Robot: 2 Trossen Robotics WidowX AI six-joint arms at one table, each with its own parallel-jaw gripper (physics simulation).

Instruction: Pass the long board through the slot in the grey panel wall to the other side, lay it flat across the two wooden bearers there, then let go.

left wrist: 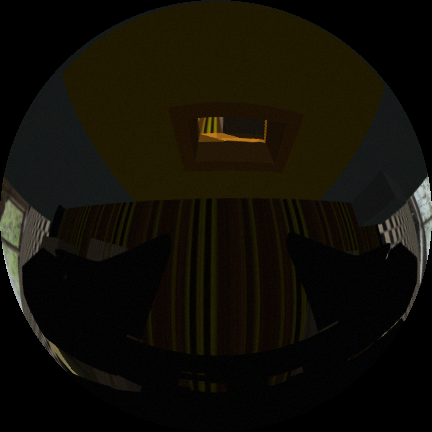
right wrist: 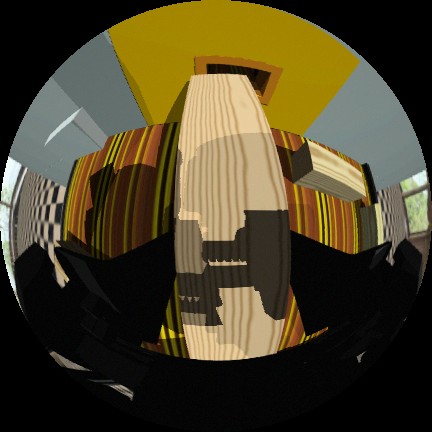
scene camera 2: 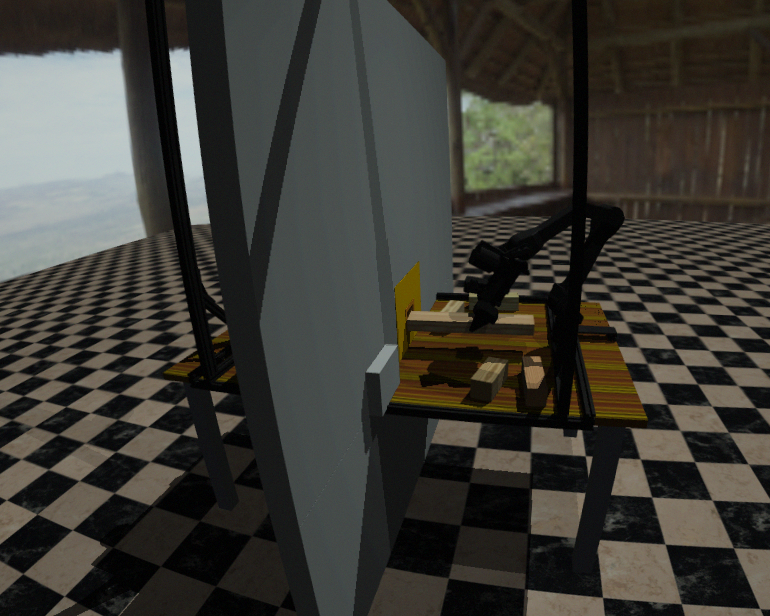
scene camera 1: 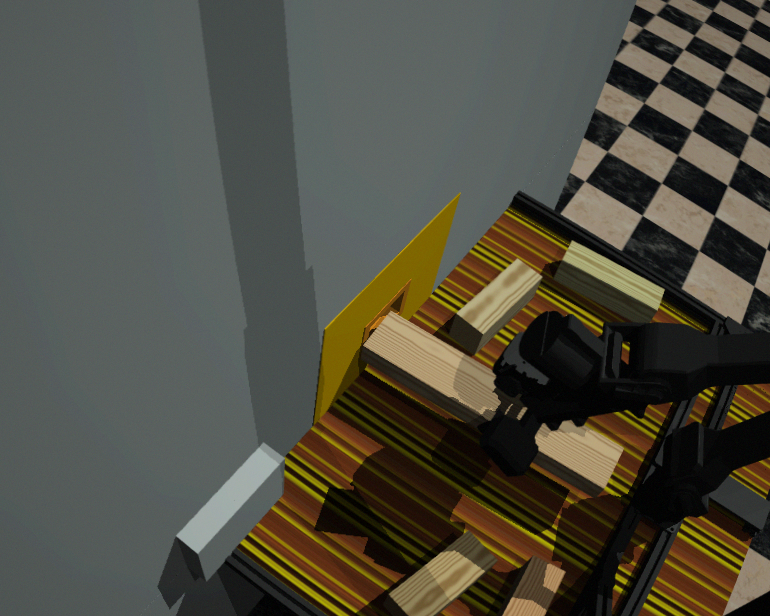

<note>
The left gripper [left wrist: 230, 239] is open, holding nothing. Further things: the right gripper [scene camera 1: 493, 409], a slot [scene camera 1: 396, 304] and a grey block [right wrist: 78, 135].
The right gripper also shows in the right wrist view [right wrist: 230, 232] and in scene camera 2 [scene camera 2: 471, 325]. The slot is seen too in the right wrist view [right wrist: 268, 74].
</note>
